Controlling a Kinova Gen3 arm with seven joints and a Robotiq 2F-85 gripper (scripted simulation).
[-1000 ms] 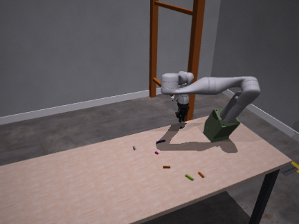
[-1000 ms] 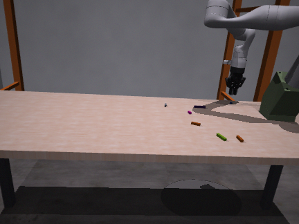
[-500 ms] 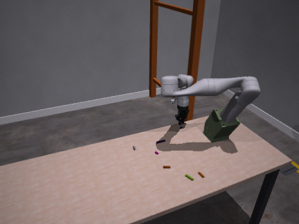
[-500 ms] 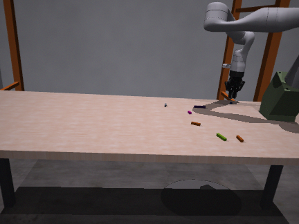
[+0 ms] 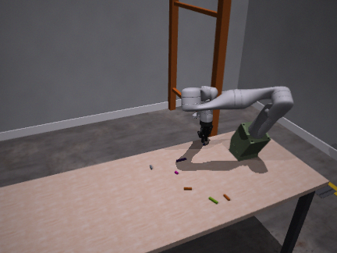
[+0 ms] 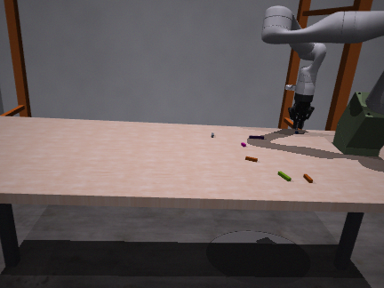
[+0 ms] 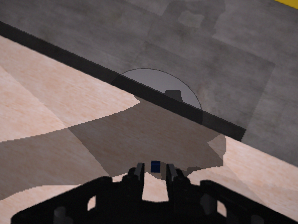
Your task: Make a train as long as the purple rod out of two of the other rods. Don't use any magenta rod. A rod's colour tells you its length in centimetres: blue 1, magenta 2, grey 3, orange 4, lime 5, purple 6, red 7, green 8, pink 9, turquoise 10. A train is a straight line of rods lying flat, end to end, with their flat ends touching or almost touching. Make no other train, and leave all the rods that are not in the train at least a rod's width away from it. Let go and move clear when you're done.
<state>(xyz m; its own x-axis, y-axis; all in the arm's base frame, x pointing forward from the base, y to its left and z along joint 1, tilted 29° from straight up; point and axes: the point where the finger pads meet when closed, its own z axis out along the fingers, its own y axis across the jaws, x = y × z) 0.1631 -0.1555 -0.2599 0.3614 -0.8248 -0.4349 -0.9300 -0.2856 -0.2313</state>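
My hand is 30 mm above the blue rod. The rest, counted from my hand: magenta rod (290 mm ahead, 170 mm to the left, 30 mm below); then purple rod (210 mm ahead, 80 mm to the left, 30 mm below); then grey rod (390 mm ahead, 70 mm to the left, 30 mm below).
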